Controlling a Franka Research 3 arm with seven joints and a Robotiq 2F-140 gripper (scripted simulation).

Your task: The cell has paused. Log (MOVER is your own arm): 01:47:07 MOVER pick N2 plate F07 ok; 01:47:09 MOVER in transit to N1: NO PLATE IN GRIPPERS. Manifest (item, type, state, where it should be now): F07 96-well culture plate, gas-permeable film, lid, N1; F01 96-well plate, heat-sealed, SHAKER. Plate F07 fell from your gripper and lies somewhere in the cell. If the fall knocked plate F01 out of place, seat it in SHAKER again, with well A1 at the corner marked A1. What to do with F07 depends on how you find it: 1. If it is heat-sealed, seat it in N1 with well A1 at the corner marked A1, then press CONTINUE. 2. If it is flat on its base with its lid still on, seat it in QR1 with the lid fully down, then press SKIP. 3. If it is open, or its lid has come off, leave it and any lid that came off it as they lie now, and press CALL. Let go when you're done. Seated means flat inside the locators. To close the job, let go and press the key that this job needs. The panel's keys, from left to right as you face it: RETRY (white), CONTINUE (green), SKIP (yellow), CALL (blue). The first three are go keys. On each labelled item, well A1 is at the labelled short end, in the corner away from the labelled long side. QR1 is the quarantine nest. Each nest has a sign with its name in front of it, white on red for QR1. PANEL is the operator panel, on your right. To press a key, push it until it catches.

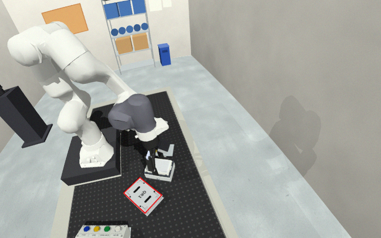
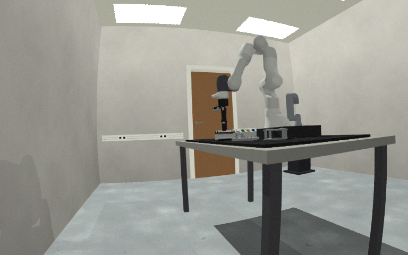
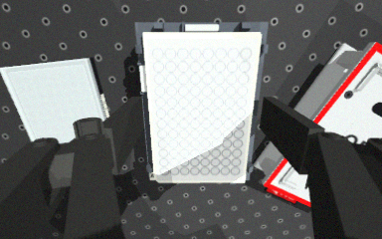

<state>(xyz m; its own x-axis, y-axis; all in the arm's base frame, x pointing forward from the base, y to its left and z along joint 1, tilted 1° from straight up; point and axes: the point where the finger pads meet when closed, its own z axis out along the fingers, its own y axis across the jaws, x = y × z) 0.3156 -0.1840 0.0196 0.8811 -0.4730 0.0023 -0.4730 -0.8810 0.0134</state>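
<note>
Right now the white 96-well plate is 20 mm below my hand. From my hand the other things lie so: pale flat rectangular piece (40 mm ahead, 140 mm to the left, 70 mm below); then white retry key (240 mm behind, 260 mm to the right, 20 mm below); then green continue key (290 mm behind, 250 mm to the right, 20 mm below).
</note>
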